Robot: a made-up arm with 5 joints. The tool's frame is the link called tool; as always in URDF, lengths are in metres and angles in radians. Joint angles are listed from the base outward. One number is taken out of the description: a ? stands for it. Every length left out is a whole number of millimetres.
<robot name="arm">
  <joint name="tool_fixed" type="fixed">
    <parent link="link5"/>
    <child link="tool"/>
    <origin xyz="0 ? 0.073"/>
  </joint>
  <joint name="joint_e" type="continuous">
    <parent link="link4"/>
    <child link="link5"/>
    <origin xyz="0.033 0 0.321"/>
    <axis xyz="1 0 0"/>
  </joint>
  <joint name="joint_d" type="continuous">
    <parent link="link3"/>
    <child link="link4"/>
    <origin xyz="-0.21 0 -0.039"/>
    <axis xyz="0 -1 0"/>
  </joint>
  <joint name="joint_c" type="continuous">
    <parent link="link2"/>
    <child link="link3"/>
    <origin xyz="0 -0.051 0.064"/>
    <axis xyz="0 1 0"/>
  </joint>
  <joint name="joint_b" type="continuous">
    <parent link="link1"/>
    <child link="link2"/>
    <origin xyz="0.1 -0.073 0"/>
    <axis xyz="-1 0 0"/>
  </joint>
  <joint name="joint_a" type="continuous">
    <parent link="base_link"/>
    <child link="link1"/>
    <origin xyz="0 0 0.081"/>
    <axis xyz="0 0 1"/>
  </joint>
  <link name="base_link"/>
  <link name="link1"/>
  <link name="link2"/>
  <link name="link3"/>
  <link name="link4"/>
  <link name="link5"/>
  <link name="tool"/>
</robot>
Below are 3 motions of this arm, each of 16 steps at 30 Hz.
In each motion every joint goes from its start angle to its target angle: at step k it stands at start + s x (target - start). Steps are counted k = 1, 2, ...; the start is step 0. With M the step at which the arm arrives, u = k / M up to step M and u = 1 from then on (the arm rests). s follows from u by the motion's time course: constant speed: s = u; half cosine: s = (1 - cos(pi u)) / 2; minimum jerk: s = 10 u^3 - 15 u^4 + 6 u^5.
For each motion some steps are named. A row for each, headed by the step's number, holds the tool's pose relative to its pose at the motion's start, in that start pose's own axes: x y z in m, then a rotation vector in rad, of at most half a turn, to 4 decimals.
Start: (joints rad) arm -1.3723 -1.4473 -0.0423 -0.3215 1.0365
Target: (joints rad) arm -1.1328 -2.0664 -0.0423 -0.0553 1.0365
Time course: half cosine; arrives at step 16
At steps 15, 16:
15: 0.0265 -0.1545 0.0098 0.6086 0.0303 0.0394
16: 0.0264 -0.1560 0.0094 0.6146 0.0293 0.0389

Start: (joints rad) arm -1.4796 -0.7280 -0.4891 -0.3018 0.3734
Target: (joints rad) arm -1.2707 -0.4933 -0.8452 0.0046 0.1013
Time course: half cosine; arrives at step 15
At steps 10, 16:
10: -0.0706 0.0224 0.0062 -0.3075 -0.3370 0.2911
16: -0.0964 0.0138 -0.0026 -0.3833 -0.4623 0.3891

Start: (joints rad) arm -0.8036 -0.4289 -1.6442 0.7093 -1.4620
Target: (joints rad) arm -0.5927 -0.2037 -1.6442 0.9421 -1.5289
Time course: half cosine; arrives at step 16
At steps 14, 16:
14: -0.0917 0.0043 -0.1365 0.2251 0.0032 -0.1588
16: -0.0957 0.0057 -0.1417 0.2342 0.0051 -0.1659

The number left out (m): -0.185
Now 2 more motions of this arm.
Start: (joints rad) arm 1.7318 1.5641 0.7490 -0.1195 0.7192
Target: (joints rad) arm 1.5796 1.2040 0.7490 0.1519 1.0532
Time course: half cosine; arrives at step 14
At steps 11, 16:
11: 0.0357 -0.1092 -0.0287 0.5465 0.0862 0.2125
16: 0.0400 -0.1209 -0.0347 0.6183 0.0964 0.2330

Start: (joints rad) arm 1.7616 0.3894 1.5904 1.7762 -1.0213
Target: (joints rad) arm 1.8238 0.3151 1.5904 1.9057 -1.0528
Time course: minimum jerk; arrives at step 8
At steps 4, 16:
4: -0.0379 -0.0126 -0.0238 0.0268 -0.0565 -0.0547
16: -0.0745 -0.0224 -0.0509 0.0551 -0.1096 -0.1104

